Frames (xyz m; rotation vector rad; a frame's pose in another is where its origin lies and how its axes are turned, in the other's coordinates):
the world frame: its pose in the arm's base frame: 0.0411 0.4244 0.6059 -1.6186 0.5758 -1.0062
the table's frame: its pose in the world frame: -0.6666 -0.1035 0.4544 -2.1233 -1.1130 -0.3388
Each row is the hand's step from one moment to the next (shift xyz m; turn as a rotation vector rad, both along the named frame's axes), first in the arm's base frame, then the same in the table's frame.
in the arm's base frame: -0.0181 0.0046 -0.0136 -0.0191 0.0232 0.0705
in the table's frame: -0.0110 -0.0117 0.0166 -0.0540 0.0273 -0.0470
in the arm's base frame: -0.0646 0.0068 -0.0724 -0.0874 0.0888 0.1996
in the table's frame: -0.0256 -0.0496 0.0796 -0.1892 0.0604 -0.1262
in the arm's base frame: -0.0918 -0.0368 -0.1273 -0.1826 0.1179 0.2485
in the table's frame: -0.0089 -0.0501 0.1529 -0.2993 0.0714 -0.1196
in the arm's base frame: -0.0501 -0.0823 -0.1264 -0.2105 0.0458 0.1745
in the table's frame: 0.0422 -0.0155 0.1524 -0.2646 0.0807 -0.0188
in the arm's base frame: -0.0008 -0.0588 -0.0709 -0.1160 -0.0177 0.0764
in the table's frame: 0.0510 0.0004 0.0767 -0.1215 0.0651 0.0246
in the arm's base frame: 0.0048 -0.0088 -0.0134 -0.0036 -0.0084 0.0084
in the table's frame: 0.0129 -0.0018 0.0105 -0.0034 0.0119 0.0009
